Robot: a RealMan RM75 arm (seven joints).
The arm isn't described. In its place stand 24 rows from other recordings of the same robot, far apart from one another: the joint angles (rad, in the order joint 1, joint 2, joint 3, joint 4, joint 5, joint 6, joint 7), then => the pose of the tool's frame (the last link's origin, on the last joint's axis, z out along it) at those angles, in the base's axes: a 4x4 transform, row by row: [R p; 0 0 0 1], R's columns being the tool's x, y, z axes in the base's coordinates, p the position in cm.
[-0.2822, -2.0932, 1.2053, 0.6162, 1.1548, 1.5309, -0.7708] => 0.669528 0.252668 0.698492 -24.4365; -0.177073 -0.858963 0.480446 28.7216; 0.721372 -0.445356 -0.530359 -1.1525; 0 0 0 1
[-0.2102, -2.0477, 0.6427, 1.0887, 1.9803, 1.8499, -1.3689] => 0.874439 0.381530 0.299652 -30.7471; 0.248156 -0.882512 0.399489 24.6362; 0.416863 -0.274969 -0.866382 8.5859; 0 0 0 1
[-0.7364, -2.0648, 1.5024, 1.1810, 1.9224, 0.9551, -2.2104] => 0.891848 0.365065 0.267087 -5.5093; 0.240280 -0.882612 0.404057 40.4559; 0.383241 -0.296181 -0.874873 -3.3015; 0 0 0 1
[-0.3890, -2.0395, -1.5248, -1.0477, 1.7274, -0.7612, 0.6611] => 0.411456 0.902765 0.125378 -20.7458; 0.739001 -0.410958 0.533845 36.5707; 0.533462 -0.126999 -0.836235 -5.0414; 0 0 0 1
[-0.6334, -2.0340, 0.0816, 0.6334, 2.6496, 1.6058, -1.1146] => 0.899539 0.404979 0.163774 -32.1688; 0.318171 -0.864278 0.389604 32.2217; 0.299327 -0.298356 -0.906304 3.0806; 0 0 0 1
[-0.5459, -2.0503, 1.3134, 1.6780, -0.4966, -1.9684, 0.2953] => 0.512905 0.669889 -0.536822 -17.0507; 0.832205 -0.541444 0.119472 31.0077; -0.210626 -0.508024 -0.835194 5.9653; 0 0 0 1
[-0.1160, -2.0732, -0.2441, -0.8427, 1.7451, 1.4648, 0.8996] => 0.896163 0.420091 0.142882 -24.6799; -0.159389 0.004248 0.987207 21.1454; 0.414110 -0.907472 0.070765 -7.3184; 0 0 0 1
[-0.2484, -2.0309, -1.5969, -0.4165, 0.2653, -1.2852, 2.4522] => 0.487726 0.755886 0.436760 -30.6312; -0.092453 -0.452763 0.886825 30.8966; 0.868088 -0.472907 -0.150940 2.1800; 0 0 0 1
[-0.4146, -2.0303, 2.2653, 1.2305, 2.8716, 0.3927, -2.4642] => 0.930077 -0.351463 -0.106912 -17.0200; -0.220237 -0.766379 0.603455 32.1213; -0.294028 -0.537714 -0.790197 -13.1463; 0 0 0 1
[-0.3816, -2.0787, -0.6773, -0.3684, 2.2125, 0.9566, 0.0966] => 0.799333 0.592487 0.100129 -30.7793; 0.083769 -0.274883 0.957822 31.8287; 0.595021 -0.757231 -0.269355 -6.9565; 0 0 0 1
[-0.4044, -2.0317, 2.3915, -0.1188, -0.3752, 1.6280, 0.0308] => 0.863020 0.135682 0.486607 -32.6539; -0.351971 -0.529465 0.771870 26.2438; 0.362371 -0.837411 -0.409183 -0.8712; 0 0 0 1
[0.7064, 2.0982, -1.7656, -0.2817, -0.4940, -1.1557, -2.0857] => -0.536061 0.560848 -0.630942 16.8520; 0.279924 0.823212 0.493928 36.7738; 0.796418 0.088160 -0.598287 -8.5786; 0 0 0 1
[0.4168, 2.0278, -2.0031, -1.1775, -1.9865, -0.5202, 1.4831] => 0.933480 0.354648 -0.053287 16.4336; 0.334266 -0.806578 0.487544 33.8974; 0.129927 -0.472924 -0.871471 -10.6393; 0 0 0 1
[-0.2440, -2.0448, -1.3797, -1.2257, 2.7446, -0.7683, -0.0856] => 0.446919 0.755882 -0.478441 -28.7762; 0.832440 -0.155557 0.531833 33.1017; 0.327578 -0.635959 -0.698748 -4.2795; 0 0 0 1
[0.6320, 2.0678, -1.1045, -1.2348, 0.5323, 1.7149, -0.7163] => 0.642287 -0.666082 0.379212 21.4947; -0.743307 -0.662002 0.096170 35.0733; 0.186982 -0.343639 -0.920299 3.1254; 0 0 0 1
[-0.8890, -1.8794, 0.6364, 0.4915, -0.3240, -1.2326, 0.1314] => -0.148923 0.903615 -0.401624 -29.2226; 0.918527 0.276835 0.282259 42.2901; 0.366237 -0.326868 -0.871222 5.6999; 0 0 0 1
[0.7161, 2.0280, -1.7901, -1.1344, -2.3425, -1.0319, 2.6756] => 0.860559 -0.443423 0.250627 13.3726; -0.505618 -0.803144 0.315135 37.6587; 0.061551 -0.397914 -0.915356 -8.0655; 0 0 0 1
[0.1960, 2.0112, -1.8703, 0.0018, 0.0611, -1.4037, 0.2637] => 0.797278 -0.588381 -0.134740 39.4177; -0.065200 -0.305863 0.949840 21.8525; -0.600080 -0.748502 -0.282220 0.1303; 0 0 0 1
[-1.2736, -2.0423, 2.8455, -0.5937, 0.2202, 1.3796, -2.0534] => 0.592281 0.800766 -0.089317 -17.2783; 0.787115 -0.551340 0.276539 44.4928; 0.172199 -0.234092 -0.956843 0.7476; 0 0 0 1
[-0.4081, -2.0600, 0.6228, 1.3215, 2.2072, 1.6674, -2.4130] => 0.398760 0.916060 0.042724 -26.7429; 0.763576 -0.357464 0.537747 32.5055; 0.507880 -0.181809 -0.842023 12.0512; 0 0 0 1
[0.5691, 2.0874, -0.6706, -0.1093, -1.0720, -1.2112, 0.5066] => 0.671940 -0.656156 -0.343448 29.0746; 0.039866 -0.431022 0.901460 36.4337; -0.739532 -0.619419 -0.263463 -1.1386; 0 0 0 1
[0.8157, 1.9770, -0.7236, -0.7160, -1.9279, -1.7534, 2.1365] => 0.598535 -0.620642 -0.506517 14.9501; -0.672346 -0.732951 0.103606 38.4422; -0.435554 0.278543 -0.855983 4.8380; 0 0 0 1
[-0.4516, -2.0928, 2.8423, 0.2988, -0.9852, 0.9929, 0.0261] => 0.858841 0.455621 0.234098 -28.8022; 0.071990 -0.559830 0.825474 29.5176; 0.507159 -0.692098 -0.513605 -11.2379; 0 0 0 1
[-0.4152, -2.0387, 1.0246, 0.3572, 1.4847, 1.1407, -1.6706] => 0.266119 0.933349 0.240917 -32.5489; 0.704392 -0.358908 0.612386 31.5531; 0.658037 0.006732 -0.752956 -3.8079; 0 0 0 1
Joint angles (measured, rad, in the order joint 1, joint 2, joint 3, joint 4, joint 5, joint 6, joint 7), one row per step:
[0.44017 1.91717 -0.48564 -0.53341 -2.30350 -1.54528 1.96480]
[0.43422 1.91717 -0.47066 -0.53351 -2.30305 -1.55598 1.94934]
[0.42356 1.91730 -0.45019 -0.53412 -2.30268 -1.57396 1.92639]
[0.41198 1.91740 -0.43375 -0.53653 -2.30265 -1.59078 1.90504]
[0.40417 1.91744 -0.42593 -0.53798 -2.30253 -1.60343 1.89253]
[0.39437 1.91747 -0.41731 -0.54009 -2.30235 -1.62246 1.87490]
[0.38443 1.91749 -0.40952 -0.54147 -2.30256 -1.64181 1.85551]
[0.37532 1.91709 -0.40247 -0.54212 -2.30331 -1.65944 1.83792]
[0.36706 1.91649 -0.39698 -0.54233 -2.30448 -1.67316 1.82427]
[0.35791 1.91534 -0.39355 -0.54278 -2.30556 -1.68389 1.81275]
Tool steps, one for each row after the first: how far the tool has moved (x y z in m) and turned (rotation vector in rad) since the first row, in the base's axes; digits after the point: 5 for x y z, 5 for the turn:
[0.00080 -0.00245 0.00132 0.00847 0.00765 0.00721]
[0.00219 -0.00701 0.00309 0.01877 0.01906 0.01778]
[0.00388 -0.01182 0.00487 0.02731 0.02686 0.02773]
[0.00475 -0.01531 0.00572 0.02947 0.03266 0.03432]
[0.00542 -0.01997 0.00670 0.03011 0.04077 0.04620]
[0.00604 -0.02486 0.00746 0.02986 0.04850 0.05968]
[0.00667 -0.02943 0.00821 0.02936 0.05541 0.07161]
[0.00752 -0.03349 0.00884 0.02873 0.06048 0.07952]
[0.00895 -0.03764 0.00960 0.02800 0.06290 0.08418]

